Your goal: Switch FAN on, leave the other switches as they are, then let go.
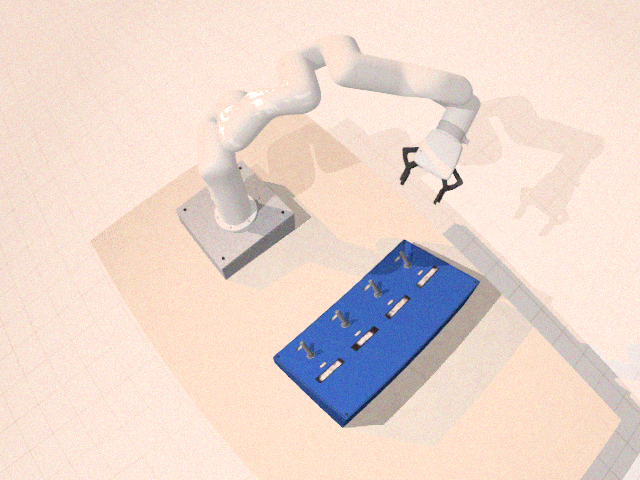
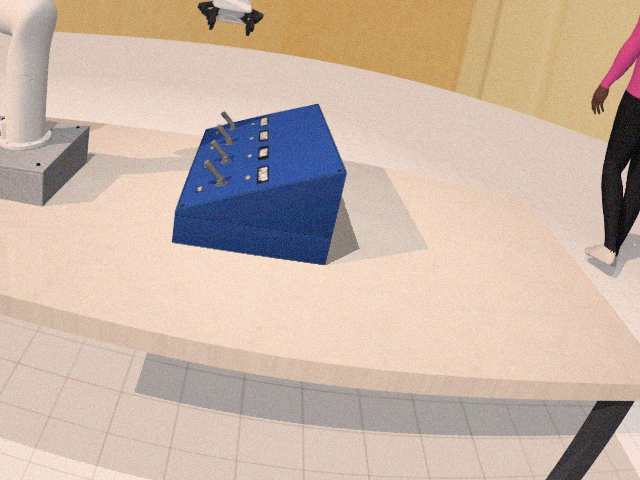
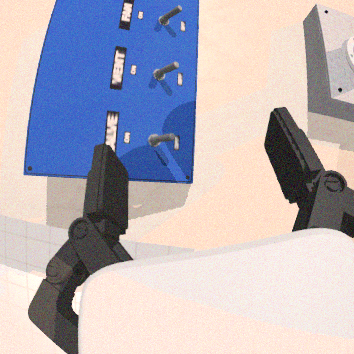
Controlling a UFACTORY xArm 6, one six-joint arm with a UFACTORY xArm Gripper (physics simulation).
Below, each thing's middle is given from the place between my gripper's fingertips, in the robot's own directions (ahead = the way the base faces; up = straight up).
I see the blue switch panel (image 2: pixel 283 179) 9 cm ahead of my hand, 24 cm to the right of it and 25 cm below it.
